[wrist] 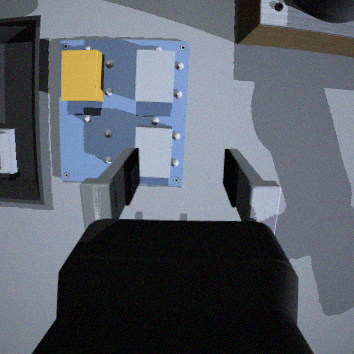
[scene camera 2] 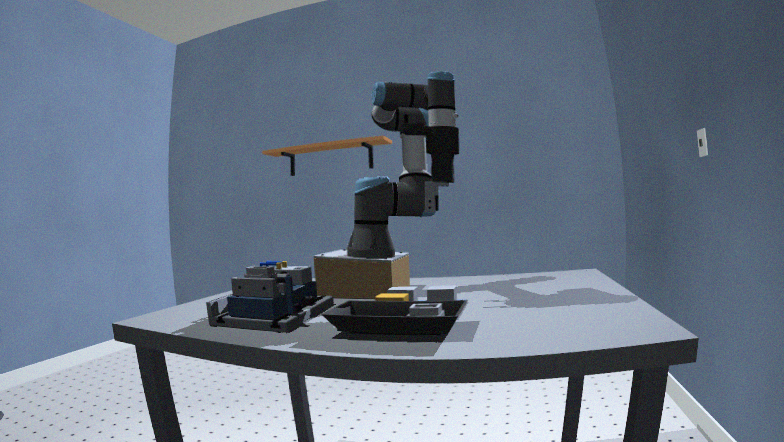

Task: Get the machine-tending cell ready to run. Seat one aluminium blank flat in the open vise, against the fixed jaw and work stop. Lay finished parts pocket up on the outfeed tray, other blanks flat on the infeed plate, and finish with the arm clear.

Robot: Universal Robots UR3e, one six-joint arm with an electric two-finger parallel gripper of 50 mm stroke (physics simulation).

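Frame: origin at the arm's base, x back, y right, z up, level; centimetres.
Seen in the pictures: gripper, between the fingertips: (wrist: 181, 165) (scene camera 2: 431, 211); arm's base, origin of its link: (scene camera 2: 370, 255).
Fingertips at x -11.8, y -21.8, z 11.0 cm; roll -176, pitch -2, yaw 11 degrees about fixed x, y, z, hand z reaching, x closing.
Pixels of each thing's top centre, then the offset from my fingertips to it. "*": a spot on its surface instead.
- blue infeed plate, a spot on its surface: (wrist: 72, 150) * dx -13.5, dy -4.9, dz -20.6 cm
- upper-right blank, centre of its top: (wrist: 154, 75) (scene camera 2: 402, 288) dx -3.9, dy +6.4, dz -17.0 cm
- lower-right blank, centre of its top: (wrist: 152, 152) (scene camera 2: 442, 287) dx -2.5, dy -2.5, dz -17.0 cm
- yellow block, centre of its top: (wrist: 77, 74) (scene camera 2: 391, 295) dx -12.9, dy +5.0, dz -17.0 cm
- grey part, centre of its top: (scene camera 2: 425, 305) dx -23.6, dy -6.3, dz -16.7 cm
- vise, centre of its top: (scene camera 2: 270, 271) dx -21.2, dy +30.3, dz -11.5 cm
My gripper (scene camera 2: 430, 200) (wrist: 181, 165) is open and empty, high above the table and pointing down. In the wrist view the blue infeed plate (wrist: 72, 150) bears two pale blanks: the upper-right blank (scene camera 2: 403, 290) (wrist: 155, 75) and the lower-right blank (scene camera 2: 441, 293) (wrist: 154, 151), both flat. A yellow block (scene camera 2: 392, 297) (wrist: 80, 75) sits at its upper left. The dark outfeed tray (scene camera 2: 384, 325) (wrist: 36, 100) holds a grey part (scene camera 2: 425, 311) (wrist: 7, 151) with its pocket up. The vise (scene camera 2: 255, 286) stands at left in the scene view; its jaw opening is hard to make out.
The arm's base stands on a wooden plinth (scene camera 2: 351, 277) (wrist: 300, 37) behind the vise and tray. Small blue and brass-coloured pieces (scene camera 2: 270, 263) show at the top of the vise. A wall shelf (scene camera 2: 329, 146) hangs behind, left of the arm. The tray's near side is close to the table's front edge (scene camera 2: 384, 368).
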